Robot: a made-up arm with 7 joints. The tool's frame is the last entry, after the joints.
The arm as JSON. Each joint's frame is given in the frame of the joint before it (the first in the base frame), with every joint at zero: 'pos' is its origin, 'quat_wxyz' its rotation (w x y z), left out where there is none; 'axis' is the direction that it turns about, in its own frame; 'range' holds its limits. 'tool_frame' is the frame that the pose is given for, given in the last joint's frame.
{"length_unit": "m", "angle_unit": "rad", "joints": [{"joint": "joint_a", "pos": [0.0, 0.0, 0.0], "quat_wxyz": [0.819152, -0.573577, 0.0, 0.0], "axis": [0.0, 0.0, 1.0], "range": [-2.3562, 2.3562]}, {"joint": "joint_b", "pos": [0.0, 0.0, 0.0], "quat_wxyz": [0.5, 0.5, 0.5, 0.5], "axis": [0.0, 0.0, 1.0], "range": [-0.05, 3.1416]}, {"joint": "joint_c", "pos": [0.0, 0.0, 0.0], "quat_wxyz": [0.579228, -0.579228, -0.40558, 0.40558], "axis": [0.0, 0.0, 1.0], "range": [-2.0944, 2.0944]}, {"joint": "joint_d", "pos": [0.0, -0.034, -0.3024], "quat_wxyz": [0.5, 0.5, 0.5, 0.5], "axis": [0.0, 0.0, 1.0], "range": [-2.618, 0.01]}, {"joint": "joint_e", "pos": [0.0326, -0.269, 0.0], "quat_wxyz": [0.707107, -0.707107, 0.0, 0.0], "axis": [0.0, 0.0, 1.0], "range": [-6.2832, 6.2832]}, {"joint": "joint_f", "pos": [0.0, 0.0, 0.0], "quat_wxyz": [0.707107, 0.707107, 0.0, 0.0], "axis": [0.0, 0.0, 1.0], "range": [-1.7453, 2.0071]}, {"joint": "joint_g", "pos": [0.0, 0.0, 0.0], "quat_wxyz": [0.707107, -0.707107, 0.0, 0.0], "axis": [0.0, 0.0, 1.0], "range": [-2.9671, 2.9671]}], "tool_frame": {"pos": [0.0, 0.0, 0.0], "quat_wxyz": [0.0, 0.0, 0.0, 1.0]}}
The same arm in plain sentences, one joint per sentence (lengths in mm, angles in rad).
The arm has seven revolute joints in a row. What follows holds with every joint at zero, and every direction is one of the base frame's. The first joint lies at the same point as the base frame's origin and rotates about the direction (0, 0.9397, 0.342), from -2.3562 to 2.3562 rad. The second joint lies at the same point as the first joint and rotates about +x, from -0.05 to 3.1416 rad. The third joint lies at the same point as the second joint and rotates about +z, from -2.0944 to 2.0944 rad. The fourth joint lies 34 mm along +x and 302.4 mm along -z from the third joint and rotates about +y, from -2.618 to 0.01 rad. The fifth joint lies 32.6 mm along -x and 269 mm along -z from the fourth joint and rotates about +z, from -6.2832 to 6.2832 rad. The sixth joint lies at the same point as the fifth joint and rotates about +y, from -1.7453 to 2.0071 rad. The seventh joint lies at the same point as the sixth joint and rotates about +z, from -2.9671 to 2.9671 rad. The tool frame, which is the frame that the pose is given for, lies at the same point as the seventh joint; its axes are the base frame's turned by roll 0, pitch 0 and yaw 0 rad (as in URDF: about the fixed x, then y, then z).
